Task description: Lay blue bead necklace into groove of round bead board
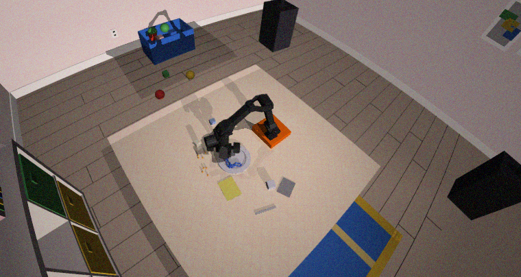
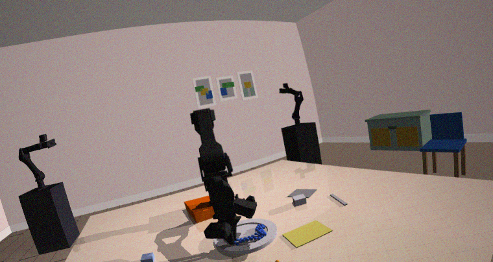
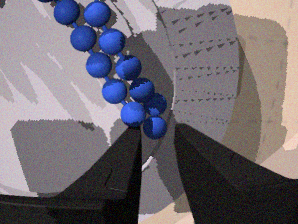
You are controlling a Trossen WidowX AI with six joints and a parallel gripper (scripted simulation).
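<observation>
Now: gripper tip 4 cm past the round bead board, 5 cm to the right of it and 1 cm above it. From my gripper tip the other things lie so: yellow sheet (9 cm ahead, 20 cm to the left, 2 cm below); then pale cube (10 cm ahead, 16 cm to the right); then blue cube (8 cm behind, 26 cm to the right, 1 cm below).
</observation>
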